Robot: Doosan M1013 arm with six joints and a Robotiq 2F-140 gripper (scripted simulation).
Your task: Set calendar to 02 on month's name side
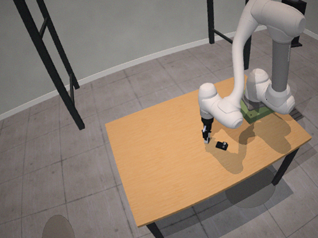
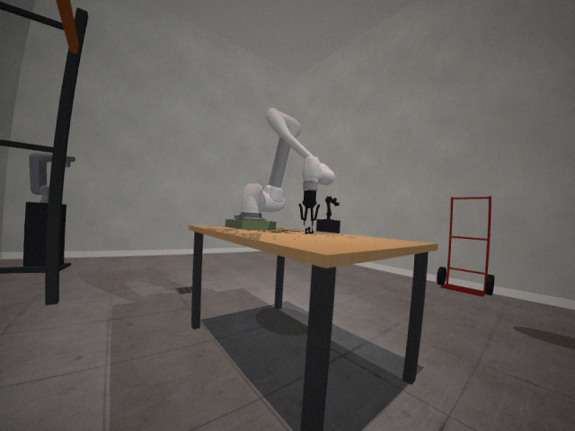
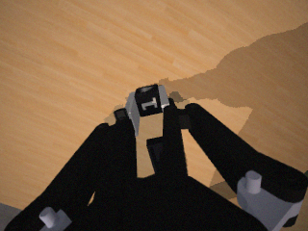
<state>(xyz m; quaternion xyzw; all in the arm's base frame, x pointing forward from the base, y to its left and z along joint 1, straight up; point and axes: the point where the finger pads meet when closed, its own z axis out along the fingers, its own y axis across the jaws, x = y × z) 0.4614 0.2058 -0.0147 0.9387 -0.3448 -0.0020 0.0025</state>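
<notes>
The black number cube lies 3 cm below my hand.
</notes>
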